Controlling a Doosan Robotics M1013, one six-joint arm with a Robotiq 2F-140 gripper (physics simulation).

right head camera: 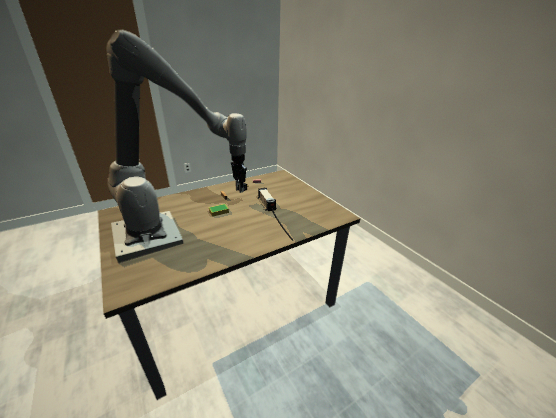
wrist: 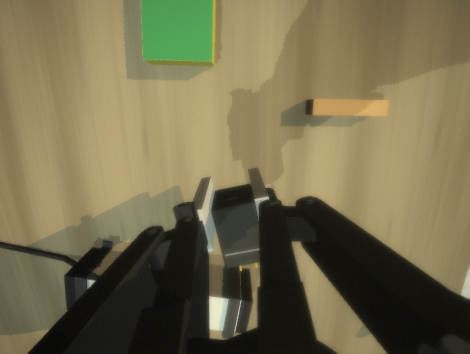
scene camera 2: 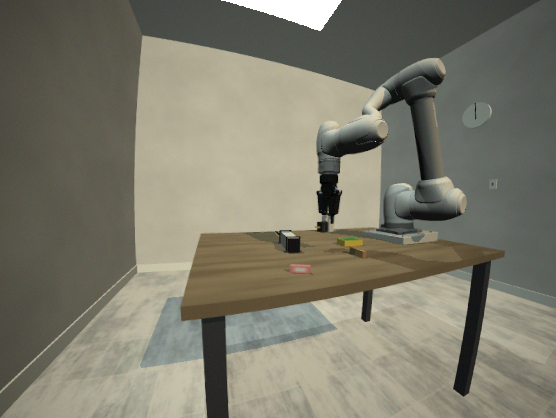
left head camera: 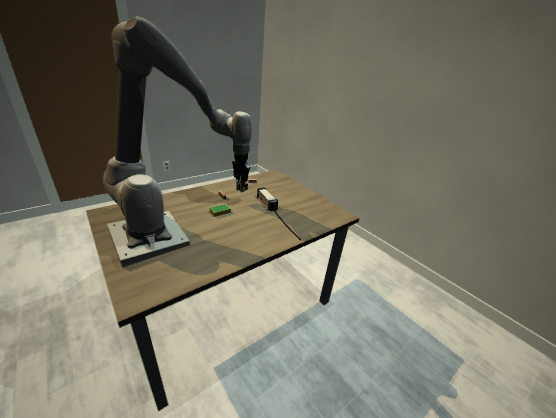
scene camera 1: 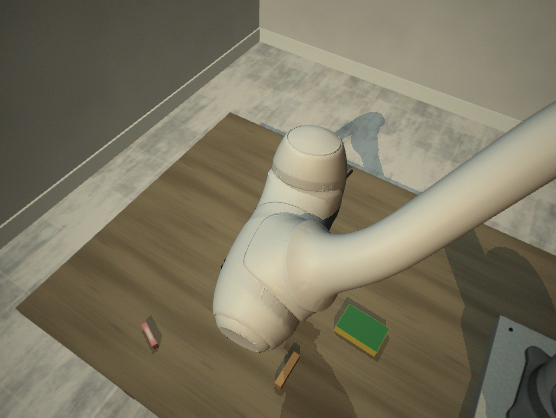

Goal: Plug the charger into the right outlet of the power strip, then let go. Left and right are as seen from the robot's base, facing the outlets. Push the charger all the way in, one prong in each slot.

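Places are measured from the arm's base along level axes (x ahead, y left, z up), in metres.
Pixels of known places: gripper, fingertip midpoint: (right head camera: 239, 191) (wrist: 232, 188) (scene camera 2: 327, 230) (left head camera: 240, 190); arm's base at its link origin: (right head camera: 145, 231) (scene camera 2: 398, 231) (left head camera: 147, 232).
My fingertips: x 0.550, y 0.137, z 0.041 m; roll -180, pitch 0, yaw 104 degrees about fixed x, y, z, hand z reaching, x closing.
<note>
For each thing: its top centre in the pictures, then the offset to it from my fingertips.
- black charger at its top centre: (wrist: 241, 246) (scene camera 2: 322, 221) dx +0.029, dy +0.008, dz +0.039 m
- black power strip at its top centre: (wrist: 155, 310) (scene camera 2: 288, 233) (left head camera: 267, 194) (right head camera: 266, 194) dx +0.145, dy -0.076, dz -0.018 m
- yellow sponge at its top centre: (scene camera 1: 362, 327) (scene camera 2: 349, 239) (left head camera: 220, 208) (right head camera: 218, 208) dx -0.153, dy -0.055, dz -0.052 m
- orange block at its top centre: (wrist: 351, 107) (scene camera 1: 287, 368) (scene camera 2: 357, 248) (left head camera: 222, 193) (right head camera: 223, 193) dx -0.070, dy +0.112, dz -0.054 m
- pink block at its top centre: (scene camera 1: 149, 333) (scene camera 2: 300, 265) (left head camera: 252, 179) (right head camera: 257, 179) dx +0.209, dy +0.223, dz -0.058 m
My gripper (left head camera: 242, 187) (right head camera: 241, 187) (scene camera 2: 327, 222) (wrist: 232, 188) is shut on the black charger (scene camera 2: 321, 226) (wrist: 239, 232), held above the table. In the wrist view the charger sits slightly askew between the pale pads, its yellow prongs (wrist: 241, 268) pointing to the bottom of the view. The white and black power strip (left head camera: 267, 198) (right head camera: 266, 198) (scene camera 2: 288, 240) lies on the table, apart from the charger. In the wrist view the fingers cover much of it; its slots cannot be made out. In scene camera 1 the arm hides the gripper, the charger and nearly all of the strip.
A green and yellow sponge (left head camera: 220, 209) (right head camera: 219, 210) (scene camera 1: 362, 327) (scene camera 2: 350, 242) (wrist: 178, 32), an orange block (left head camera: 222, 195) (right head camera: 224, 195) (scene camera 1: 287, 370) (scene camera 2: 358, 252) (wrist: 350, 107) and a pink block (left head camera: 252, 181) (right head camera: 257, 181) (scene camera 1: 149, 335) (scene camera 2: 300, 269) lie on the table. The strip's cable (left head camera: 288, 225) (wrist: 35, 251) runs to the table edge.
</note>
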